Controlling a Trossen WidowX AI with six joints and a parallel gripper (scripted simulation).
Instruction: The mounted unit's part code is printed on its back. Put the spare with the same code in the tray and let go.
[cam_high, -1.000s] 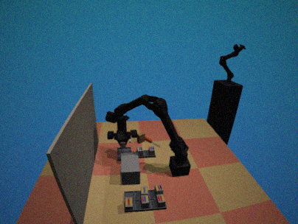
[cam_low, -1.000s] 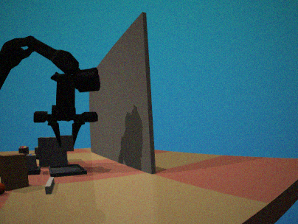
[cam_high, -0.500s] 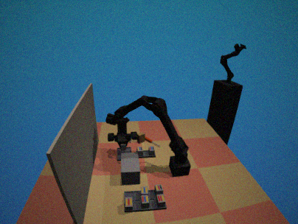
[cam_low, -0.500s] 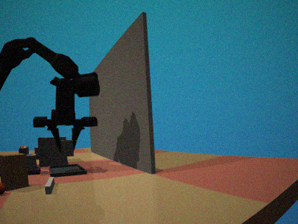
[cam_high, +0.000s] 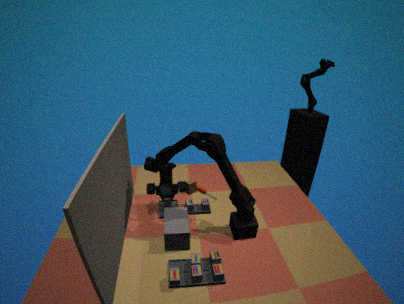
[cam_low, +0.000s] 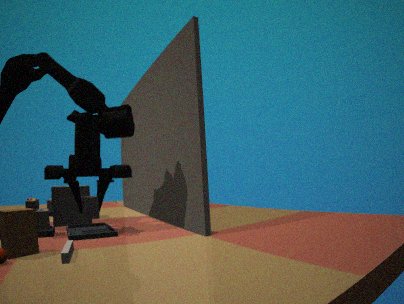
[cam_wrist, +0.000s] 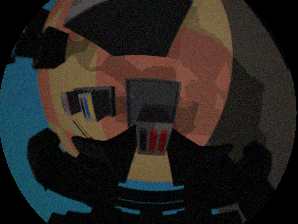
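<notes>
My gripper tip is now 4 cm above the dark tray. The rest, counted from my gripper tip: brown block: 15 cm behind, 11 cm to the right, 1 cm below; mounted unit: 20 cm to the left, 1 cm above; grey wall panel: 23 cm ahead, 15 cm to the left, 18 cm above.
</notes>
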